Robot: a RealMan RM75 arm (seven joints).
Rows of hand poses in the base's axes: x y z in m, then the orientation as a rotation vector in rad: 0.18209, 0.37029, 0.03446, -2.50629, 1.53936, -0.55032; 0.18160, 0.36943, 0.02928, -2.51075, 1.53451, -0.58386; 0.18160, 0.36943, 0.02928, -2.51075, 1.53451, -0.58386; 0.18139, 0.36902, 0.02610, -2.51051, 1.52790, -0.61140; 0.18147, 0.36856, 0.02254, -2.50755, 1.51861, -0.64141; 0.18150, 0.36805, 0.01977, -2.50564, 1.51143, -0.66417; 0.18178, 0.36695, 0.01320, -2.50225, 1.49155, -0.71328; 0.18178, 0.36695, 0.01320, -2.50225, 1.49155, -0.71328; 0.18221, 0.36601, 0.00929, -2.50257, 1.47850, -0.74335; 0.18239, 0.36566, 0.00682, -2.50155, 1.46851, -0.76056; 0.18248, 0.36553, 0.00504, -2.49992, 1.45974, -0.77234; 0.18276, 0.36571, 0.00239, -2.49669, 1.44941, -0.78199
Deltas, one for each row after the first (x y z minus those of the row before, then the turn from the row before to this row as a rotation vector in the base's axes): -0.00049, -0.00086, -0.00518, -0.01830, -0.01461, 0.00122; 0.00000, 0.00000, 0.00000, 0.00000, 0.00000, 0.00000; -0.00021, -0.00041, -0.00318, -0.01171, -0.01469, 0.00194; 0.00008, -0.00046, -0.00356, -0.01051, -0.01793, 0.00294; 0.00003, -0.00051, -0.00277, -0.00835, -0.01335, 0.00233; 0.00028, -0.00110, -0.00657, -0.01798, -0.02936, 0.00790; 0.00000, 0.00000, 0.00000, 0.00000, 0.00000, 0.00000; 0.00043, -0.00094, -0.00391, -0.01287, -0.01668, 0.00565; 0.00018, -0.00035, -0.00247, -0.00607, -0.01084, 0.00473; 0.00009, -0.00013, -0.00178, -0.00314, -0.00844, 0.00440; 0.00028, 0.00018, -0.00265, -0.00060, -0.00882, 0.00550
